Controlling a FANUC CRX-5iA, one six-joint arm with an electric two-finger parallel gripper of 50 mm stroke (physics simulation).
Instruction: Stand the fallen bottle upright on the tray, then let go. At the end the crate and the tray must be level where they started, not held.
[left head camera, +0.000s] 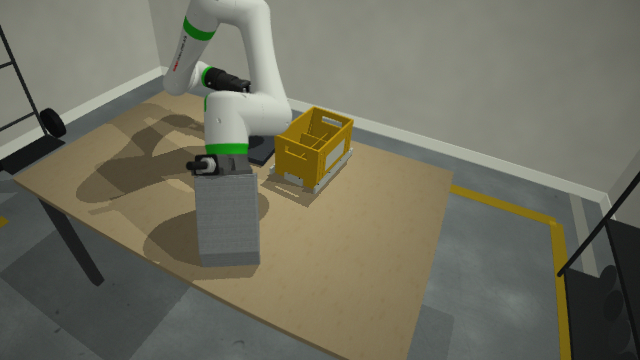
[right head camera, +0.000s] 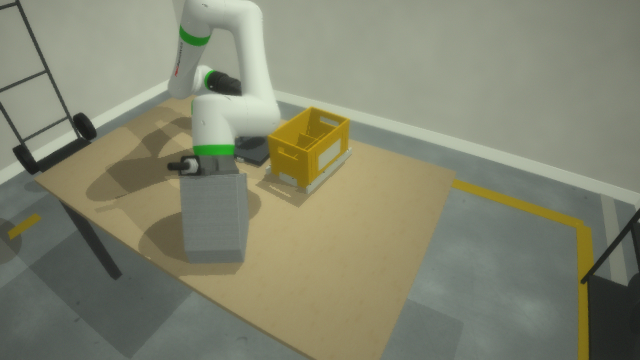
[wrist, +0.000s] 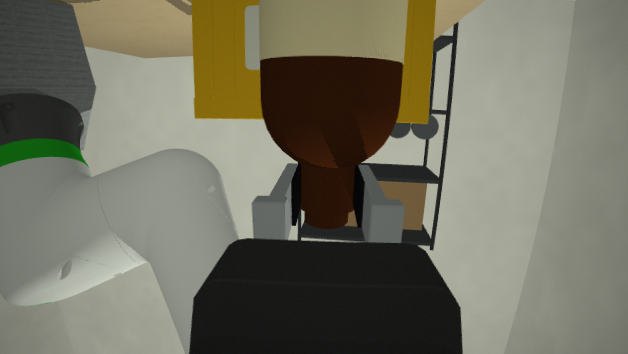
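Seen in the pictures: gripper, fingertip midpoint: (wrist: 327, 183); arm's base, origin of the base link: (left head camera: 228, 174) (right head camera: 215, 174) (wrist: 25, 126).
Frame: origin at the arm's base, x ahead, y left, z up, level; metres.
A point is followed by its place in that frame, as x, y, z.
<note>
My gripper (left head camera: 246, 88) (wrist: 327, 183) @(0.441, 0.187, 0.013) is shut on the neck of the brown bottle (wrist: 331, 107) @(0.443, 0.220, -0.029), which has a cream label. The table side lies toward the top of the wrist view, so the bottle looks about upright, neck up. Its base is outside the wrist view, and the arm hides it in both head views. I cannot tell if it touches the tray. The dark tray (left head camera: 259, 161) @(0.279, 0.085, -0.164) (right head camera: 253, 159) @(0.281, 0.104, -0.161) lies flat on the table, partly hidden by the arm. The yellow crate (left head camera: 295, 162) @(0.269, -0.084, -0.097) (right head camera: 288, 162) @(0.269, -0.084, -0.096) (wrist: 225, 95) @(0.313, 0.006, -0.038) stands level beside it, apart from the gripper.
The crate stands on a pale base (left head camera: 334, 173) @(0.378, -0.195, -0.177) (right head camera: 330, 172) @(0.388, -0.195, -0.179) on the wooden table (left head camera: 350, 250) @(0.066, -0.399, -0.187) (right head camera: 330, 250) @(0.060, -0.384, -0.187). The arm's grey pedestal (left head camera: 227, 220) @(-0.118, -0.083, -0.048) (right head camera: 215, 220) @(-0.113, -0.096, -0.052) (wrist: 40, 55) @(0.043, -0.003, -0.096) stands nearer the front edge. The arm's white links rise close beside the gripper. A wall is behind the table.
</note>
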